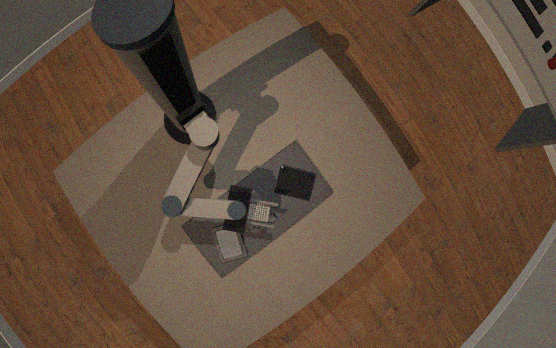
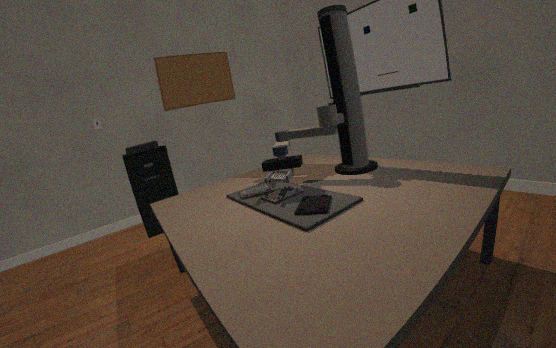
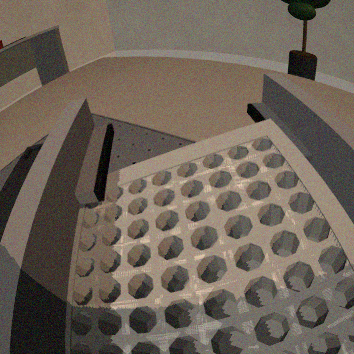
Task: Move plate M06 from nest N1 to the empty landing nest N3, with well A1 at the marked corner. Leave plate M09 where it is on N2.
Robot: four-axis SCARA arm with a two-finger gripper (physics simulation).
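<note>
A pale microplate with rows of round wells (image 1: 260, 212) (image 2: 279, 176) (image 3: 210, 237), taken as M06, is between the fingers of my gripper (image 1: 262, 214) (image 2: 279, 178) (image 3: 179, 99). My gripper is shut on it and holds it roughly level above the mat. A centre nest (image 2: 275, 196) lies low on the mat beneath it, partly hidden. A light plate (image 1: 230, 245) (image 2: 254, 191) sits low in a nest to one side, probably M09. A black square nest-like piece (image 1: 295, 182) (image 2: 314, 205) lies on the other side. No nest labels or corner marks are legible.
The dark perforated mat (image 1: 320, 192) (image 2: 345, 200) (image 3: 145, 132) lies on the beige table (image 1: 375, 185) (image 2: 310, 280). The arm's column (image 1: 165, 75) (image 2: 355, 100) stands on the table behind the mat. A black cabinet (image 2: 155, 195) stands on the floor beyond the table.
</note>
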